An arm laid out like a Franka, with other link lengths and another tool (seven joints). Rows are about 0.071 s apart.
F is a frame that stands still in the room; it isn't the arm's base.
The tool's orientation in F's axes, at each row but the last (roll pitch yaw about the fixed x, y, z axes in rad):
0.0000 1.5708 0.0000
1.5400 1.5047 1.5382
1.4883 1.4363 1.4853
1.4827 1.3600 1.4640
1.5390 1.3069 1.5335
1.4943 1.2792 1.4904
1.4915 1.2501 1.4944
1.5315 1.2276 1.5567
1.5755 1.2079 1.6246
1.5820 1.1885 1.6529
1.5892 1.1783 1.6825
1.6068 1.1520 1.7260
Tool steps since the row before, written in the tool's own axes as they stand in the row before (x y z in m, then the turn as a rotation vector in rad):
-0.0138 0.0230 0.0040 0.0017 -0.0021 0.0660
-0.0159 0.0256 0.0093 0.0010 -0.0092 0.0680
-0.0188 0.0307 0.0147 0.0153 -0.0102 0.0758
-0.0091 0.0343 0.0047 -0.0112 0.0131 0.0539
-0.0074 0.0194 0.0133 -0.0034 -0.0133 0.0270
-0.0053 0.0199 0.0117 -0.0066 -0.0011 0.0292
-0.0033 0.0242 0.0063 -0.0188 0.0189 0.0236
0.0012 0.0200 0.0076 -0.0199 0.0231 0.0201
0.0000 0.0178 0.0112 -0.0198 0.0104 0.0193
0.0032 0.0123 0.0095 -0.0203 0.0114 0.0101
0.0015 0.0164 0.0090 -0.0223 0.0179 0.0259
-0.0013 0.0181 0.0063 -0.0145 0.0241 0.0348
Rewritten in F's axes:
0.0040 0.0230 0.0138 0.0660 -0.0021 -0.0017
0.0093 0.0245 0.0176 0.0680 -0.0092 -0.0015
0.0146 0.0279 0.0229 0.0759 -0.0083 -0.0157
0.0051 0.0316 0.0161 0.0538 0.0094 0.0147
0.0133 0.0167 0.0123 0.0269 -0.0139 0.0000
0.0116 0.0175 0.0110 0.0290 -0.0032 0.0066
0.0061 0.0219 0.0109 0.0230 0.0120 0.0244
0.0071 0.0194 0.0057 0.0194 0.0155 0.0268
0.0104 0.0172 0.0063 0.0192 0.0036 0.0222
0.0086 0.0133 0.0016 0.0100 0.0037 0.0230
0.0075 0.0165 0.0048 0.0252 0.0104 0.0273
0.0044 0.0167 0.0085 0.0329 0.0203 0.0225

